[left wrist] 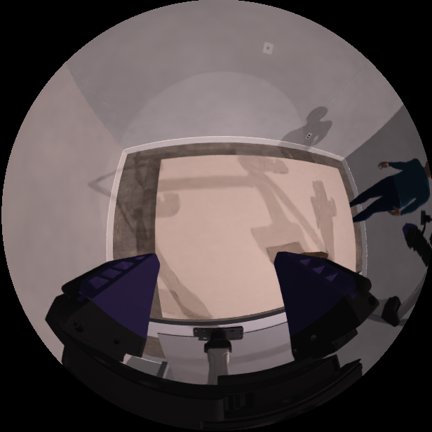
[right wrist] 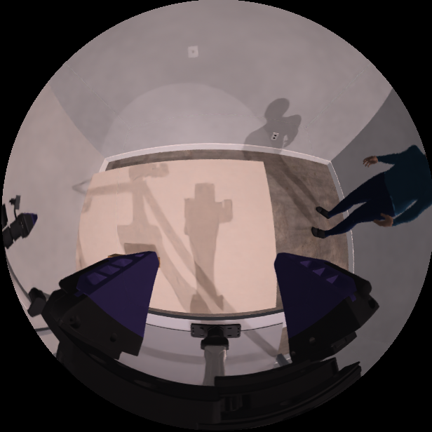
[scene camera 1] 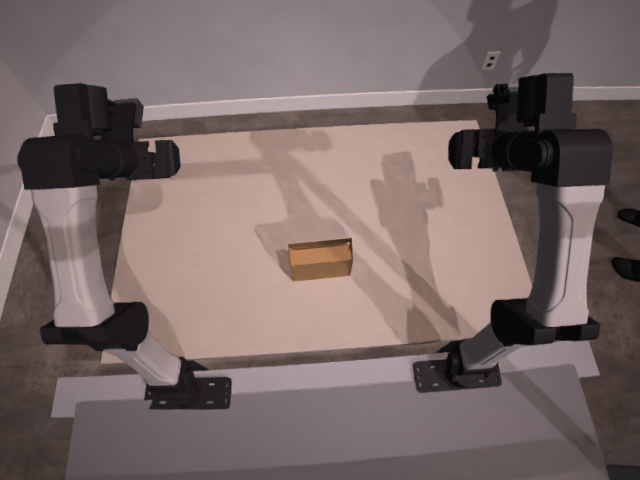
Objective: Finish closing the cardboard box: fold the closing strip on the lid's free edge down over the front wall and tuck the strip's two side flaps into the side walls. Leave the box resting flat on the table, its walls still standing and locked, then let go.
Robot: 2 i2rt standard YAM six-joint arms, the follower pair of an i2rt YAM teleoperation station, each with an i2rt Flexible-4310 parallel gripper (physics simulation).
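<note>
The cardboard box stands on the pale table, near the middle of the scene view. Its lid lies across the top, sloping slightly, and a narrow darker strip stands up along the far edge. The side flaps are too small to make out clearly. Slivers of the box show behind a finger in the left wrist view and the right wrist view. My left gripper is open and empty, high up at the left. My right gripper is open and empty, high up at the right. Neither touches the box.
Shadows of the arms fall across the table around the box. The left arm base and right arm base stand beyond the table's near edge. A person stands at the right, off the table.
</note>
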